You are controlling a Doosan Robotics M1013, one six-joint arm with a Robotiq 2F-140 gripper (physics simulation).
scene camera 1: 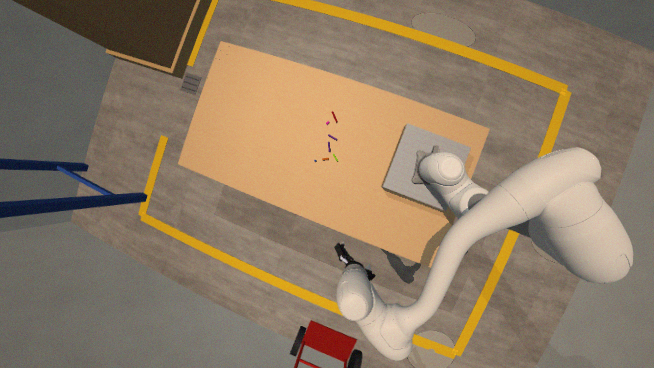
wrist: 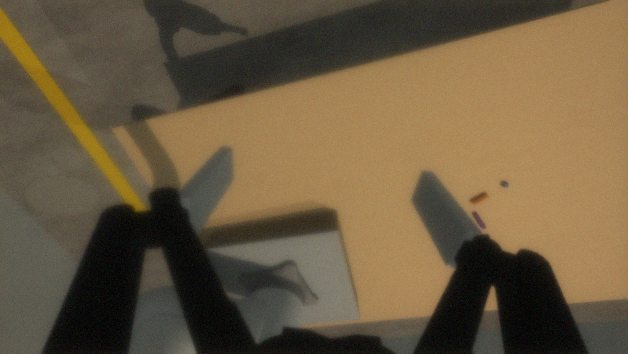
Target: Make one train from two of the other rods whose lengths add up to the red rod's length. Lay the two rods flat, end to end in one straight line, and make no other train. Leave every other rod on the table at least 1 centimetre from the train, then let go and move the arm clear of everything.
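Places are measured from the arm's base along level axes (x ahead, y left, z up), in metres.
Where they show: gripper, between the fingertips: [scene camera 1: 355,255] [wrist: 325,174]; arm's base, origin of its link: [wrist: 279,287].
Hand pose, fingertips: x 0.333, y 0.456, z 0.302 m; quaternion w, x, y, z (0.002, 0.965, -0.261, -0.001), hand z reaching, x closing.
Note:
Things, the pixels of their top centre, and the offset from my fingertips. Level surfaces: height alone.
- red rod, centre of its top: [scene camera 1: 334,116] dx +0.255, dy -0.672, dz -0.373 m
- short magenta rod, centre of its top: [scene camera 1: 327,122] dx +0.289, dy -0.630, dz -0.373 m
- slanted purple rod, centre of its top: [scene camera 1: 332,137] dx +0.243, dy -0.547, dz -0.373 m
- lime rod, centre of its top: [scene camera 1: 335,157] dx +0.205, dy -0.431, dz -0.373 m
- orange rod, centre of its top: [wrist: 480,199] [scene camera 1: 325,158] dx +0.261, dy -0.412, dz -0.373 m
- tiny blue rod, centre of its top: [wrist: 506,185] [scene camera 1: 315,160] dx +0.322, dy -0.391, dz -0.373 m
- tan table, height of its surface: dz -0.383 m
The red rod [scene camera 1: 334,117] lies highest of the rods in the scene view, with a short magenta rod [scene camera 1: 327,123] beside its lower left. Below lie a slanted purple rod [scene camera 1: 332,137] and a second, steeper purple rod [scene camera 1: 329,147], at an angle to each other. Lower down are a lime rod [scene camera 1: 335,158], an orange rod [scene camera 1: 325,159] [wrist: 479,198] and a tiny blue rod [scene camera 1: 315,161] [wrist: 504,184]. One purple rod [wrist: 478,220] shows in the wrist view by the right finger. My gripper [scene camera 1: 355,261] [wrist: 325,174] is open and empty, off the table's lower edge, away from the rods.
The tan table [scene camera 1: 260,115] [wrist: 350,130] carries a grey base plate [scene camera 1: 397,175] [wrist: 345,280] at its right, where the arm is mounted. A red cart [scene camera 1: 330,340] stands below the arm. A brown box-like unit [scene camera 1: 140,30] stands at upper left; blue beams [scene camera 1: 75,205] are at left.

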